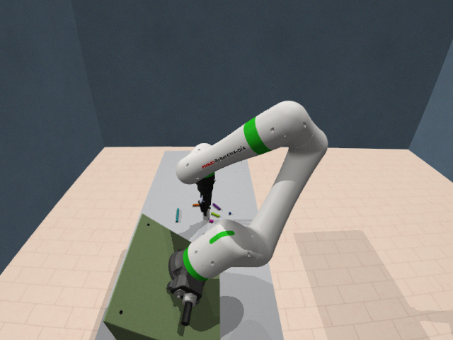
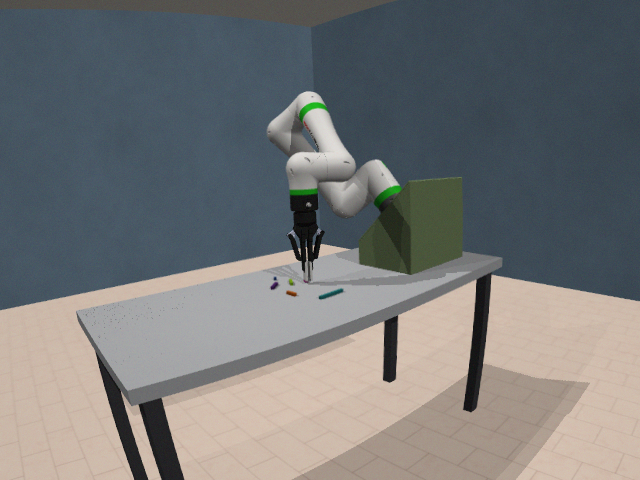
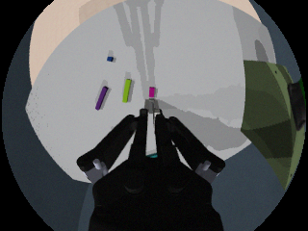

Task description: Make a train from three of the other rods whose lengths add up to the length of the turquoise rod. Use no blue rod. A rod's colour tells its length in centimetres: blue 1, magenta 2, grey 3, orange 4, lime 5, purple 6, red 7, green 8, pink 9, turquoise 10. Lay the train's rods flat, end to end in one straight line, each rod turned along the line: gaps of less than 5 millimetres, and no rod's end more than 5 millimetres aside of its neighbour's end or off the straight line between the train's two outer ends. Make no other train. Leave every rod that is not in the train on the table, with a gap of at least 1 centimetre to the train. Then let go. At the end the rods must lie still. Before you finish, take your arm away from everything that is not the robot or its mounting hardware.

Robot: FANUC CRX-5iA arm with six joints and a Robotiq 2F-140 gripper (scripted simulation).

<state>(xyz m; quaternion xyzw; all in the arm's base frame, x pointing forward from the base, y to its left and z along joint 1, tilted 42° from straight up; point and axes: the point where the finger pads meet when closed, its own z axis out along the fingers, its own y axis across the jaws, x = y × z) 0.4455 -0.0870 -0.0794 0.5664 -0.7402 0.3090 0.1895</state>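
My gripper is now 10 mm past the magenta rod, 30 mm to the left of it and 40 mm above it. From my hand the other things lie so: grey rod 30 mm below; then purple rod 110 mm ahead, 40 mm to the right, 40 mm below; then lime rod 40 mm ahead, 40 mm to the right, 40 mm below.
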